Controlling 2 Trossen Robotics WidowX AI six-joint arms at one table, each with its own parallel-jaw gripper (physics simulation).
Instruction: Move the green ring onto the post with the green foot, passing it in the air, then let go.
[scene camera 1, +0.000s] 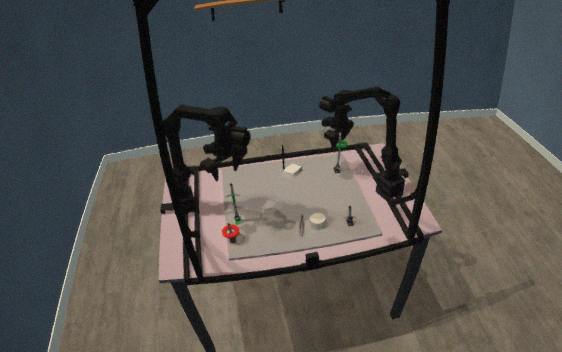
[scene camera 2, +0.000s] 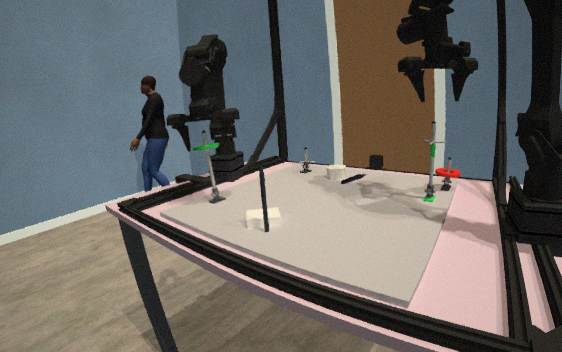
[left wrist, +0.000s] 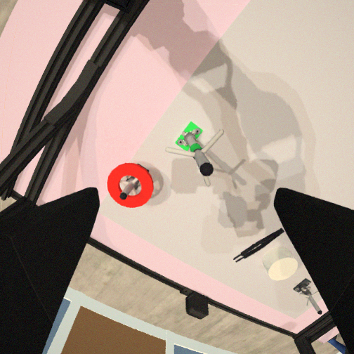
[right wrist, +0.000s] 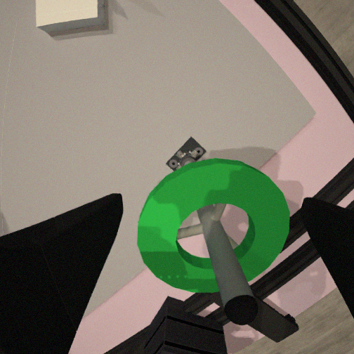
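Pixels of known places: left gripper, fingertip midpoint: (scene camera 1: 226, 175) (scene camera 2: 440, 101); right gripper, fingertip midpoint: (scene camera 1: 338, 144) (scene camera 2: 205, 149); left arm's base, origin of the base link: (scene camera 1: 182, 194) (scene camera 2: 544, 197); right arm's base, origin of the base link: (scene camera 1: 391, 177) (scene camera 2: 225, 154).
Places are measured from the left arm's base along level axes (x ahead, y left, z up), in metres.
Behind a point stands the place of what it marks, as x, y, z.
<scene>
The green ring (scene camera 1: 345, 145) {0.775, -0.025, 0.076} (scene camera 2: 215, 145) {0.724, 0.003, 0.078} (right wrist: 157, 220) sits high around a grey post (scene camera 1: 338, 159) {0.751, -0.003, -0.009} (scene camera 2: 212, 175) {0.748, 0.003, -0.004} (right wrist: 227, 265) with a dark foot. My right gripper (scene camera 1: 339, 141) {0.753, 0.010, 0.067} (scene camera 2: 207, 148) {0.753, 0.010, 0.067} (right wrist: 213, 204) is open, its fingers apart on either side of the ring and near its height, holding nothing. The post with the green foot (scene camera 1: 235, 206) {0.211, -0.173, 0.006} (scene camera 2: 432, 167) {0.208, -0.164, 0.006} (left wrist: 202, 161) stands upright, with side pegs and a green band, and carries no ring. My left gripper (scene camera 1: 226, 172) {0.193, -0.171, 0.164} (scene camera 2: 440, 100) {0.193, -0.171, 0.164} (left wrist: 189, 196) is open and empty above this post.
A red ring (scene camera 1: 225, 232) {0.139, -0.275, -0.027} (scene camera 2: 447, 174) {0.165, -0.237, -0.027} (left wrist: 116, 185) sits around a short post beside the green-footed one. Also on the mat are another short post (scene camera 1: 350, 215) {0.638, -0.361, -0.033} (scene camera 2: 306, 159) {0.633, -0.352, -0.029}, a white cylinder (scene camera 1: 317, 221) {0.503, -0.331, -0.041} (scene camera 2: 336, 173) {0.500, -0.282, -0.055}, black tweezers (scene camera 2: 353, 179) {0.445, -0.285, -0.072} (left wrist: 257, 245), a white block (scene camera 1: 292, 169) {0.542, 0.067, -0.057} (right wrist: 67, 12) and an upright black rod (scene camera 2: 263, 197) {0.511, 0.118, -0.003}.
</scene>
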